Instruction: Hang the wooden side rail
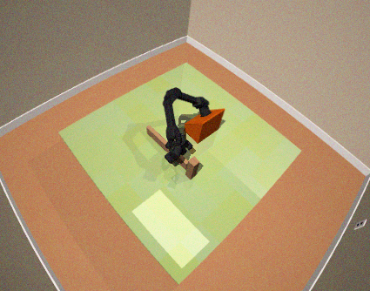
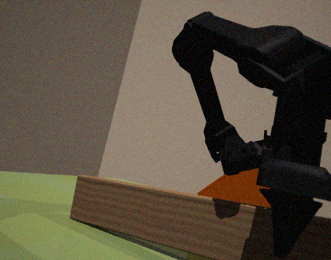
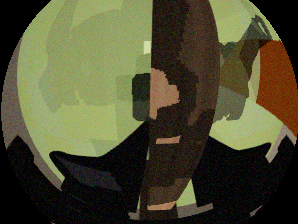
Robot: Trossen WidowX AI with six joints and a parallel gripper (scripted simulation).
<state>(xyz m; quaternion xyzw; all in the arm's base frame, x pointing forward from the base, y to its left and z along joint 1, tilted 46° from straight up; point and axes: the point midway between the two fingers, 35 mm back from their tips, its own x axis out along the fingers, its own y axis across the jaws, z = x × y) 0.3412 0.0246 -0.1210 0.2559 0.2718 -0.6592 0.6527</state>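
Now: the headboard post 120 mm to the left of my gripper tip and 40 mm above it.
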